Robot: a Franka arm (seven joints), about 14 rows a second.
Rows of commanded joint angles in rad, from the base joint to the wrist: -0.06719 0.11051 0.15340 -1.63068 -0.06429 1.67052 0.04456; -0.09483 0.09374 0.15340 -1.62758 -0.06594 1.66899 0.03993; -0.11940 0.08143 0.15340 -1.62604 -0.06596 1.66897 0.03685; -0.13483 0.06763 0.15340 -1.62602 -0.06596 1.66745 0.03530; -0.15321 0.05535 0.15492 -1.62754 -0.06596 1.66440 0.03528; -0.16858 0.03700 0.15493 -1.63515 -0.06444 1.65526 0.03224; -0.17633 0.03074 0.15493 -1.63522 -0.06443 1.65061 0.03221; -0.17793 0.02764 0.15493 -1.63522 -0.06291 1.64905 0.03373; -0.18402 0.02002 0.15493 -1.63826 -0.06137 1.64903 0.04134; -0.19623 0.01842 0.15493 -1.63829 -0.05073 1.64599 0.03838; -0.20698 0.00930 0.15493 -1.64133 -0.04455 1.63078 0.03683; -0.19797 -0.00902 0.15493 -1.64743 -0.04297 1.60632 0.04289
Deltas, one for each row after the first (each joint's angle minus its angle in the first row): -0.02764 -0.01677 0.00000 0.00310 -0.00165 -0.00153 -0.00463; -0.05221 -0.02908 0.00000 0.00464 -0.00167 -0.00155 -0.00771; -0.06764 -0.04288 0.00000 0.00466 -0.00167 -0.00307 -0.00926; -0.08602 -0.05516 0.00152 0.00314 -0.00167 -0.00612 -0.00928; -0.10139 -0.07351 0.00153 -0.00447 -0.00015 -0.01526 -0.01232; -0.10914 -0.07977 0.00153 -0.00454 -0.00014 -0.01991 -0.01235; -0.11074 -0.08287 0.00153 -0.00454 0.00138 -0.02147 -0.01083; -0.11683 -0.09049 0.00153 -0.00758 0.00292 -0.02149 -0.00322; -0.12904 -0.09209 0.00153 -0.00761 0.01356 -0.02453 -0.00618; -0.13979 -0.10121 0.00153 -0.01065 0.01974 -0.03974 -0.00773; -0.13078 -0.11953 0.00153 -0.01675 0.02132 -0.06420 -0.00167
